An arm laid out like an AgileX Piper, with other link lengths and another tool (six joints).
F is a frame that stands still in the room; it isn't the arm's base.
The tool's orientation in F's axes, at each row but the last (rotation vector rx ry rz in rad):
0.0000 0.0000 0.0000
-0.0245 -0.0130 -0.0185
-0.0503 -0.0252 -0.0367
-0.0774 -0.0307 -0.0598
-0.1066 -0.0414 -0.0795
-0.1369 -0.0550 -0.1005
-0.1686 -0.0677 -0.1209
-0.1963 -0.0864 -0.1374
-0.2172 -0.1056 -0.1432
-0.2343 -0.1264 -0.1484
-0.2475 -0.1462 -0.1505
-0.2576 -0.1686 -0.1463
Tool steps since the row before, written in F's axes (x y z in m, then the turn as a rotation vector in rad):
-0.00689 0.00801 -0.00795 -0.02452 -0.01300 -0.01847
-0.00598 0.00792 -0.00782 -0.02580 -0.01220 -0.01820
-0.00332 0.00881 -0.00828 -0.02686 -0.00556 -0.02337
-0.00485 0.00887 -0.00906 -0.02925 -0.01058 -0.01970
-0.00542 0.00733 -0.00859 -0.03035 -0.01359 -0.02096
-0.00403 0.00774 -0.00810 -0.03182 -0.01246 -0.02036
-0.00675 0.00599 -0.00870 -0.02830 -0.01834 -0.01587
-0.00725 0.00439 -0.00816 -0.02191 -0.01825 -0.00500
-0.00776 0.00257 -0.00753 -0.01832 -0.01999 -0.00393
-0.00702 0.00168 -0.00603 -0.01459 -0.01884 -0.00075
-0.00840 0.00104 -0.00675 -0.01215 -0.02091 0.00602
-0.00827 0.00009 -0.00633 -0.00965 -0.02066 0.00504
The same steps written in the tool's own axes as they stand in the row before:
-0.00689 0.00801 -0.00795 -0.02452 -0.01300 -0.01847
-0.00623 0.00800 -0.00755 -0.02581 -0.01223 -0.01816
-0.00385 0.00908 -0.00774 -0.02724 -0.00539 -0.02296
-0.00566 0.00922 -0.00820 -0.02921 -0.01081 -0.01963
-0.00635 0.00772 -0.00754 -0.03013 -0.01375 -0.02117
-0.00525 0.00829 -0.00674 -0.03167 -0.01286 -0.02035
-0.00804 0.00643 -0.00715 -0.02716 -0.01891 -0.01714
-0.00852 0.00475 -0.00657 -0.01979 -0.01995 -0.00696
-0.00887 0.00286 -0.00605 -0.01590 -0.02130 -0.00663
-0.00796 0.00182 -0.00466 -0.01195 -0.02030 -0.00368
-0.00945 0.00117 -0.00516 -0.00819 -0.02345 0.00198
-0.00924 0.00024 -0.00480 -0.00596 -0.02257 0.00075

